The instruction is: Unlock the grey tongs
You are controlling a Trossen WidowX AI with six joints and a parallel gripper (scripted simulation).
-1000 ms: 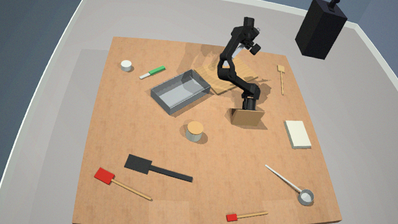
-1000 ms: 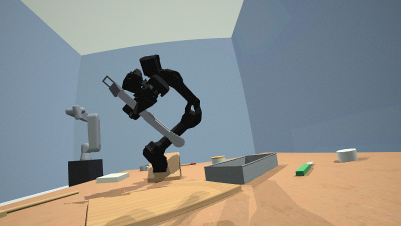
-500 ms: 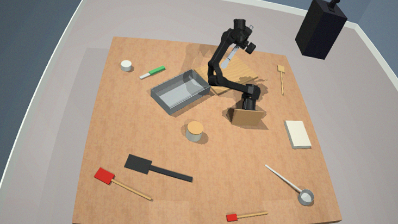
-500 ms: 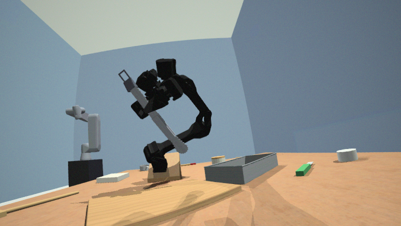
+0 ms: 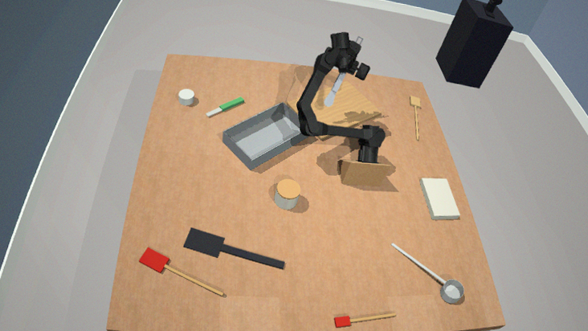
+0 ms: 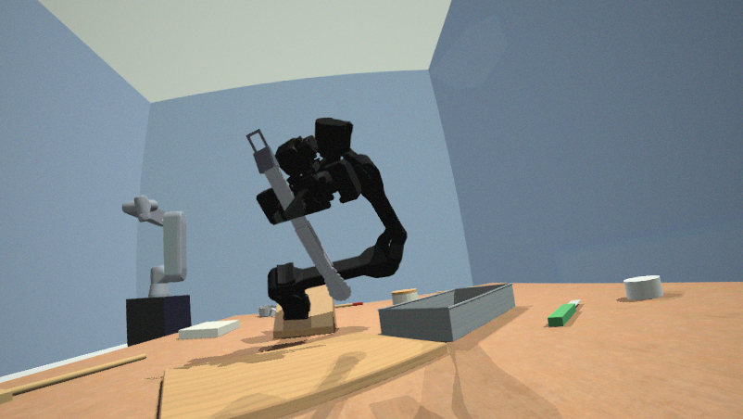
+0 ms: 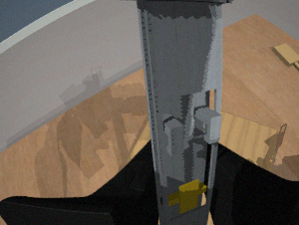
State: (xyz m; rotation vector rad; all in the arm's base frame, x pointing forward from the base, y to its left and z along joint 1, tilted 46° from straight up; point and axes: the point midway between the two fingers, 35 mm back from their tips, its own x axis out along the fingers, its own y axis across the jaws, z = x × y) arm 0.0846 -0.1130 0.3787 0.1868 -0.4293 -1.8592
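Now: gripper tip 21 cm above the wooden board and 3 cm to the right of it. Round my gripper tip: yellow lock piece 3 cm to the left, 2 cm above, 1 cm ahead; then grey roasting tin 30 cm ahead, 25 cm to the left, 19 cm below; then green-handled tool 48 cm ahead, 21 cm below, 11 cm to the left.
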